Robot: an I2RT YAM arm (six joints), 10 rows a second.
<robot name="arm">
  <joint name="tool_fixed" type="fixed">
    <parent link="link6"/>
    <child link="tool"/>
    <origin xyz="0 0 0" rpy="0 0 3.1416"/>
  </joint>
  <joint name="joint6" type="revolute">
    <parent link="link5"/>
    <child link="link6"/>
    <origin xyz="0.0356 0 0.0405" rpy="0 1.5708 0"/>
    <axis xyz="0 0 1"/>
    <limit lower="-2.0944" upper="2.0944"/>
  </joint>
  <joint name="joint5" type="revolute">
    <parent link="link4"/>
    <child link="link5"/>
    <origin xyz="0.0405 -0.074 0.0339" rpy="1.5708 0 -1.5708"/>
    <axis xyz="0 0 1"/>
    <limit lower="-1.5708" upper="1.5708"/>
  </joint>
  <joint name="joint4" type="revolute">
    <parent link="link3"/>
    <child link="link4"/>
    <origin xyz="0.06 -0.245 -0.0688"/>
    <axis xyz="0 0 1"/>
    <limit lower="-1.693" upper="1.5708"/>
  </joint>
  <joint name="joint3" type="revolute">
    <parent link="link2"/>
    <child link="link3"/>
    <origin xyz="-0.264 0 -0.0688" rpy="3.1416 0 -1.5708"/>
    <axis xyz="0 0 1"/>
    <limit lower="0" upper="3.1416"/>
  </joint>
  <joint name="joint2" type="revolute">
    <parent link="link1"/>
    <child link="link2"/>
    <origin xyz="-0.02 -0.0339 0.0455" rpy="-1.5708 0 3.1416"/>
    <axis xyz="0 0 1"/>
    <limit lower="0" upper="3.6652"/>
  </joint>
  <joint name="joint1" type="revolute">
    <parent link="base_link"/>
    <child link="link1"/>
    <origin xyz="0 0 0.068" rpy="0 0 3.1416"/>
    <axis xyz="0 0 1"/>
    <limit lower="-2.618" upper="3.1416"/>
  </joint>
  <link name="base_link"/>
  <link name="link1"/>
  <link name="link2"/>
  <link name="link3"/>
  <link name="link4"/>
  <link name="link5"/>
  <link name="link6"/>
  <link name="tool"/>
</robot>
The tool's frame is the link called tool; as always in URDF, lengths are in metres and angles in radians.
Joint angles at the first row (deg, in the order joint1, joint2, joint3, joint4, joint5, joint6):
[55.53, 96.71, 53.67, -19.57, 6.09, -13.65]
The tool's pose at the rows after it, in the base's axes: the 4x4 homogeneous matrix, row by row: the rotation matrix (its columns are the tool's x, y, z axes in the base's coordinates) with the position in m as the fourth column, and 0 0 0 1 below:
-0.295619, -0.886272, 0.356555, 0.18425; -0.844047, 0.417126, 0.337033, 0.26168; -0.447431, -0.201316, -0.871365, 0.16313; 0, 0, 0, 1
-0.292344, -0.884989, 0.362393, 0.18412; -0.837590, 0.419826, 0.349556, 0.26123; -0.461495, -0.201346, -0.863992, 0.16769; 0, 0, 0, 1
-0.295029, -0.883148, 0.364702, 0.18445; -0.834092, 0.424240, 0.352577, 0.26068; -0.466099, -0.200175, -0.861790, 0.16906; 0, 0, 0, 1
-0.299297, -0.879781, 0.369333, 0.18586; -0.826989, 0.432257, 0.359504, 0.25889; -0.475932, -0.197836, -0.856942, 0.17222; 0, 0, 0, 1
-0.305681, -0.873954, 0.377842, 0.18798; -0.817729, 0.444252, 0.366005, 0.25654; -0.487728, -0.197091, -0.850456, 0.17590; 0, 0, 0, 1
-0.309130, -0.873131, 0.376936, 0.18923; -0.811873, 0.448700, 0.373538, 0.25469; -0.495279, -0.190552, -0.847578, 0.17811; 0, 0, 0, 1
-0.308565, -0.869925, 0.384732, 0.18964; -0.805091, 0.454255, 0.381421, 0.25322; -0.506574, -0.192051, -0.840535, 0.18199; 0, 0, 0, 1
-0.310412, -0.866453, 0.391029, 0.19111; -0.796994, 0.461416, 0.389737, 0.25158; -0.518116, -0.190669, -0.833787, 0.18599; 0, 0, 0, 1
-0.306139, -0.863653, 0.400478, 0.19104; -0.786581, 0.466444, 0.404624, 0.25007; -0.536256, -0.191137, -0.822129, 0.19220; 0, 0, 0, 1
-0.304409, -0.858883, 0.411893, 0.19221; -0.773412, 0.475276, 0.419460, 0.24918; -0.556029, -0.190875, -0.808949, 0.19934; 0, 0, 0, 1
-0.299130, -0.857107, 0.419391, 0.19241; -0.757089, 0.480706, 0.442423, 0.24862; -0.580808, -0.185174, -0.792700, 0.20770; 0, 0, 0, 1
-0.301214, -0.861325, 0.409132, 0.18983; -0.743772, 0.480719, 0.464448, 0.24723; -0.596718, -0.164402, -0.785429, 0.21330; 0, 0, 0, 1
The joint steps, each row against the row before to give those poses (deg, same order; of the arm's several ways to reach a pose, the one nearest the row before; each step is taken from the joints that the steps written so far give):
[-0.02, -1.49, 0.04, -0.09, -0.18, 0.02]
[-0.05, -0.81, 0.07, 0.02, -0.15, 0.02]
[-0.11, -0.26, 0.00, 0.00, -0.04, 0.16]
[-0.41, -0.61, 0.00, -0.02, -0.22, 0.08]
[-0.57, -0.70, 0.00, 0.04, -0.11, 0.14]
[-0.44, -0.48, -0.04, -0.04, -0.53, 0.00]
[-0.22, -0.77, -0.03, 0.02, -0.02, 0.02]
[-0.41, -0.65, 0.14, -0.04, -0.22, 0.02]
[-0.18, -1.14, 0.06, 0.02, -0.17, 0.02]
[-0.28, -0.94, 0.46, -0.07, -0.16, 0.15]
[-0.15, -1.14, 0.48, 0.00, -0.54, 0.22]
[0.08, -1.20, 0.00, -0.43, -1.18, 0.66]

